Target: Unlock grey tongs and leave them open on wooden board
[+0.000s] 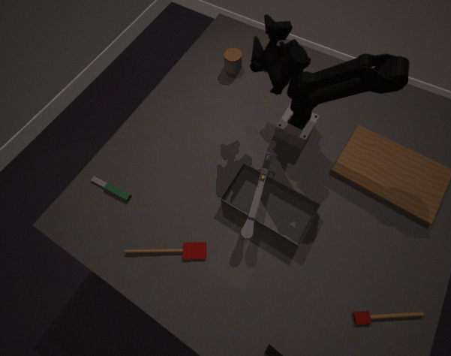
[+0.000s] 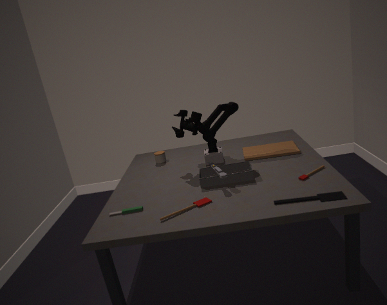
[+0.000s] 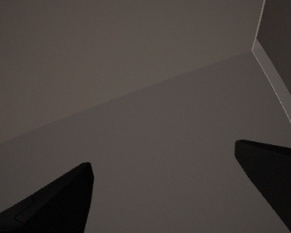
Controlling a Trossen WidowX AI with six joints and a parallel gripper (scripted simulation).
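The yellow lock piece lies 35 cm ahead of my gripper tip, 26 cm to the left of it and 24 cm below it. The rest, counted from my gripper tip: wooden board: 63 cm to the left, 30 cm below, 4 cm ahead; cork-lidded jar: 27 cm below, 16 cm to the right, 7 cm behind; roasting tin: 41 cm ahead, 33 cm to the left, 28 cm below.
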